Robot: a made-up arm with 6 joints.
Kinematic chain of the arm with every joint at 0, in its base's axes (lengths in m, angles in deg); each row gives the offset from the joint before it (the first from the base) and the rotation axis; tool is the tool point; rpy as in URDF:
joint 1: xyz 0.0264 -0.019 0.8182 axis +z
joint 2: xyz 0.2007 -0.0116 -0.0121 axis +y
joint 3: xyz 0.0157 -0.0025 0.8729 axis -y
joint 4: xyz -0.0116 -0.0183 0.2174 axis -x
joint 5: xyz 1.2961 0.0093 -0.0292 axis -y
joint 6: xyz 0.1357 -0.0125 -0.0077 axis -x
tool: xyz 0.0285 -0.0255 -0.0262 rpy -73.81 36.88 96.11
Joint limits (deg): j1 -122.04..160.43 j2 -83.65..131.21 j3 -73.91..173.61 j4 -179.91..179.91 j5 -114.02..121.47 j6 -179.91..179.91
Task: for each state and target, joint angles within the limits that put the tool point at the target. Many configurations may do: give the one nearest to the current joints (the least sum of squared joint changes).
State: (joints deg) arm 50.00 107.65 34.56 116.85 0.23 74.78
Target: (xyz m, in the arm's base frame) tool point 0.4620 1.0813 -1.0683
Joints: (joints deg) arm 69.62 117.78 26.37 117.49 3.09 75.29
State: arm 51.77 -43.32 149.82 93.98 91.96 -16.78
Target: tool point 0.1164 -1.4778 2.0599
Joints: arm 97.41 -26.97 123.39 95.50 84.07 -17.98
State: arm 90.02 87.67 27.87 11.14 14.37 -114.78
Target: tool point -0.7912 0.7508 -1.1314
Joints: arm 136.83 122.98 32.57 10.41 15.93 -115.29
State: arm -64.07 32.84 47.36 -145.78 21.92 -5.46
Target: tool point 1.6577 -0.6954 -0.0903
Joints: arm -22.03 65.42 -0.69 -145.70 25.18 -3.83
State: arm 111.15 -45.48 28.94 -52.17 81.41 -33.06
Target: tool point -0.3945 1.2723 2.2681
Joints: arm 113.87 -7.89 5.77 -53.62 78.50 -32.78
